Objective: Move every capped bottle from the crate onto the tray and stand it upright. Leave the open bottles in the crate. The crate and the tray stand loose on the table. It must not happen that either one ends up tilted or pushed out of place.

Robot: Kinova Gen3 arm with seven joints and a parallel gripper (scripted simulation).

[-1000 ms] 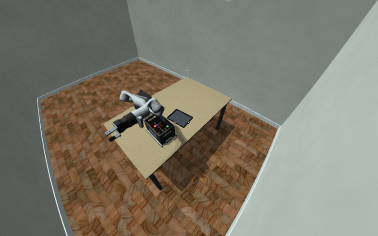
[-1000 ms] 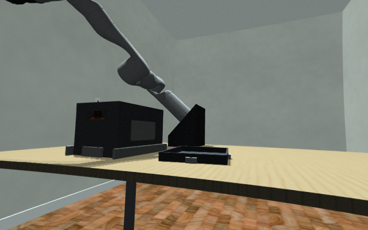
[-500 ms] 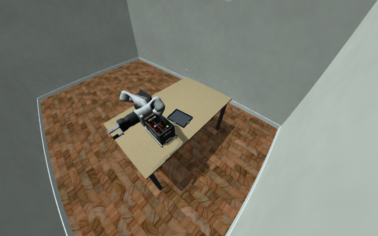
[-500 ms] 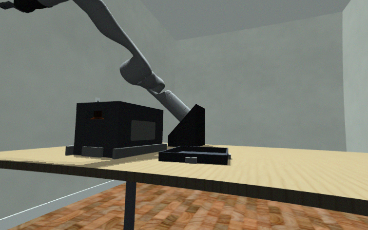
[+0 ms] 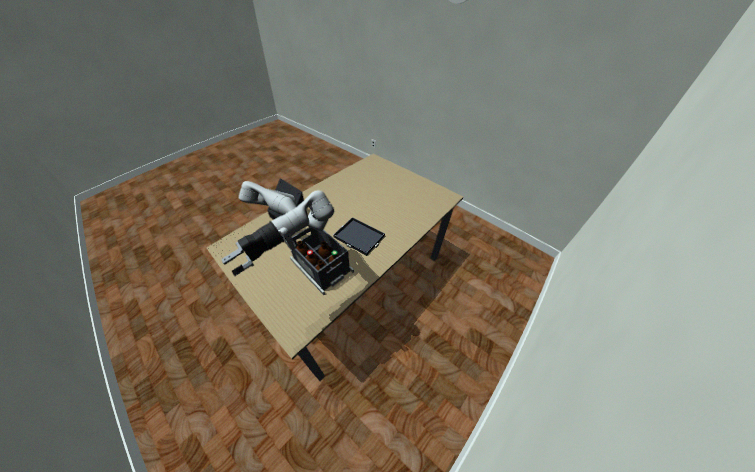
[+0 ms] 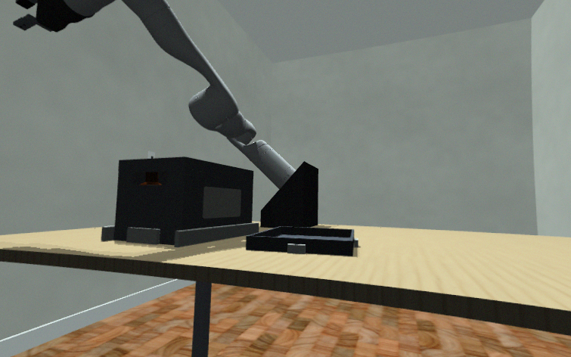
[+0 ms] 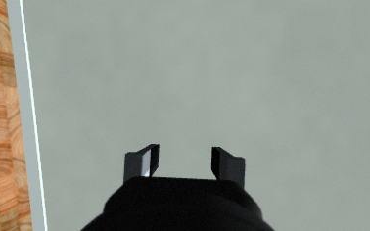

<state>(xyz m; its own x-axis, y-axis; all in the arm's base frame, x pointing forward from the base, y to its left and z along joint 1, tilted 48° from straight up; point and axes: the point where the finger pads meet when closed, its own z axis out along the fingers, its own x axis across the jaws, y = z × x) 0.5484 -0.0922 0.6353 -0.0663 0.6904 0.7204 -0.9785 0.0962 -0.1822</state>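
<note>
Now: the dark crate 13 cm behind my hand, 39 cm to the left of it and 45 cm below it. Also, from my hand: black tray (11 cm behind, 69 cm to the left, 52 cm below); then green-capped bottle (4 cm behind, 42 cm to the left, 45 cm below).
</note>
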